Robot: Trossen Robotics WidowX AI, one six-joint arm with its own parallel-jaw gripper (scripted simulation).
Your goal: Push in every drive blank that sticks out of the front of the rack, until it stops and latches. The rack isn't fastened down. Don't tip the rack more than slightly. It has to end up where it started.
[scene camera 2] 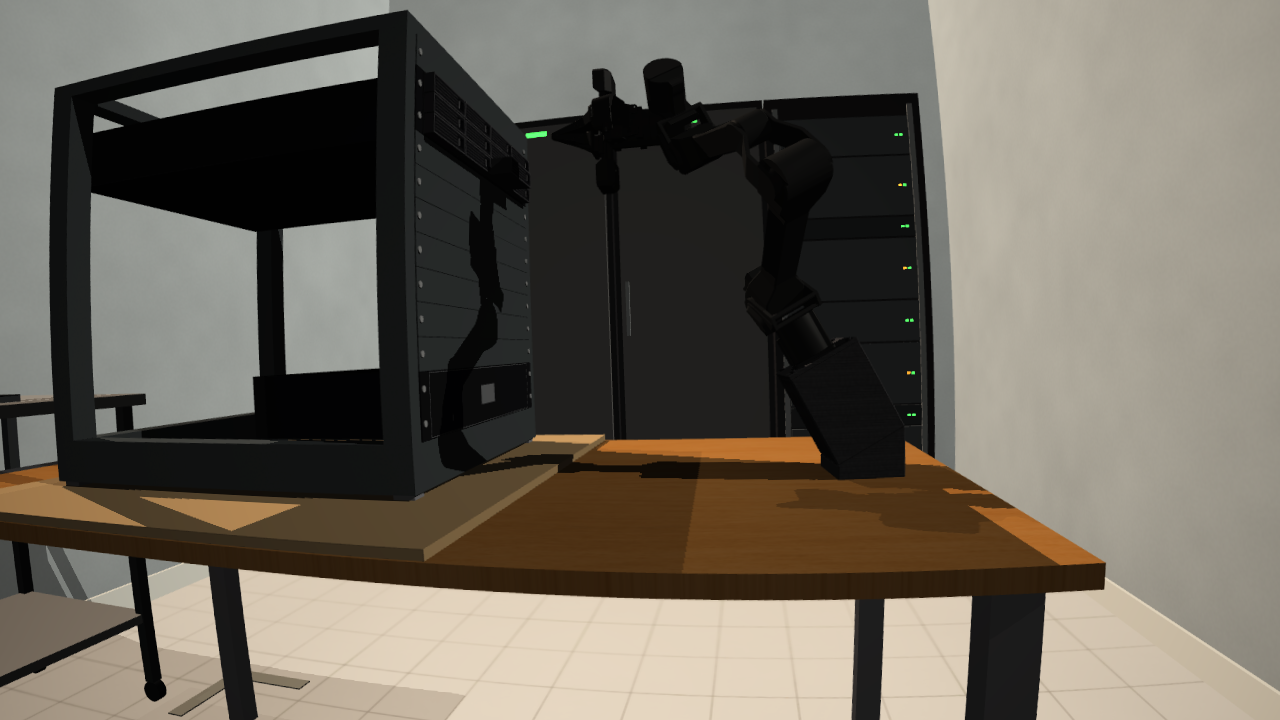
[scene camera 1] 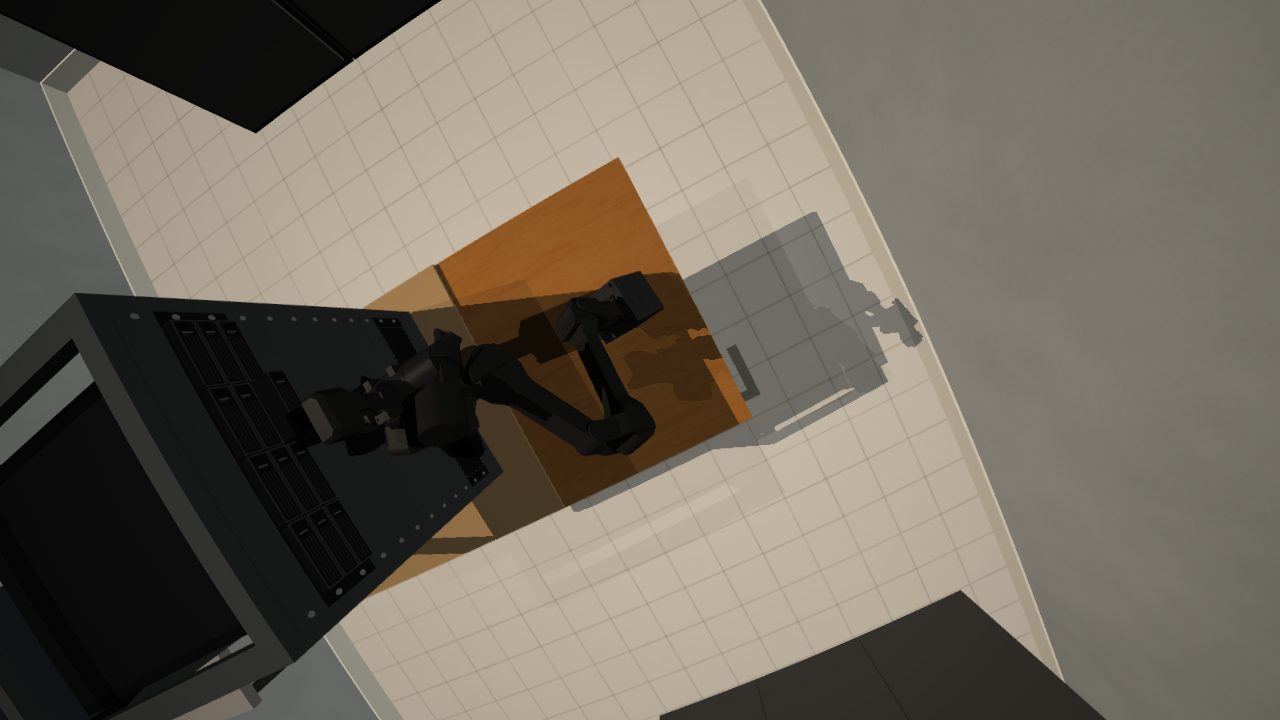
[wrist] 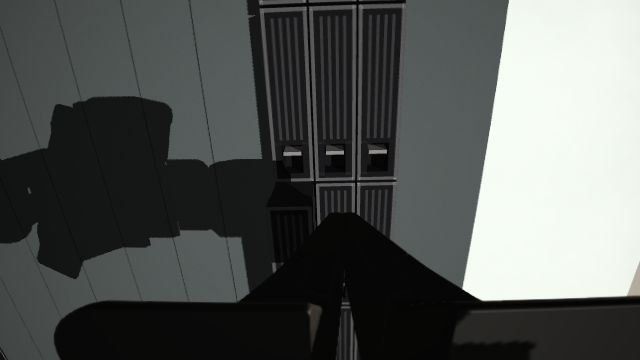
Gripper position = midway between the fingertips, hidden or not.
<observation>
In view: my gripper [scene camera 2: 551, 137], a ribbed drive blank [wrist: 291, 210] and a ribbed drive blank [wrist: 331, 196].
My gripper shows as well in the wrist view [wrist: 342, 225].
</observation>
